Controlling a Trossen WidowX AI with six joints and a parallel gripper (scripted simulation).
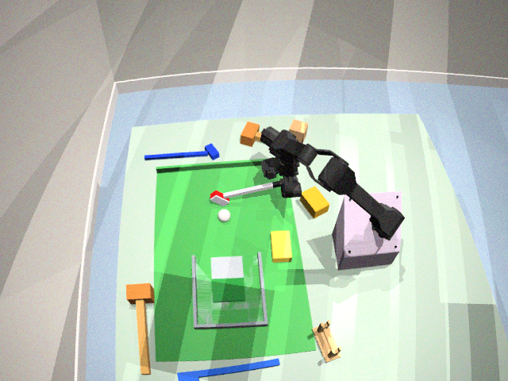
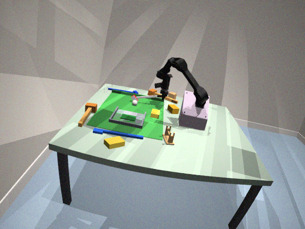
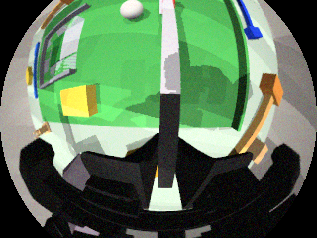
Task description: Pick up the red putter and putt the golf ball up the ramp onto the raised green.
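The red putter lies 120 mm ahead of my gripper tip and 10 mm to the left of it. Also, from my gripper tip: wooden rack (80 mm behind, 530 mm to the left, 40 mm below); orange cube (80 mm behind, 310 mm to the right, 40 mm below); white golf ball (210 mm ahead, 70 mm to the left, 50 mm below).
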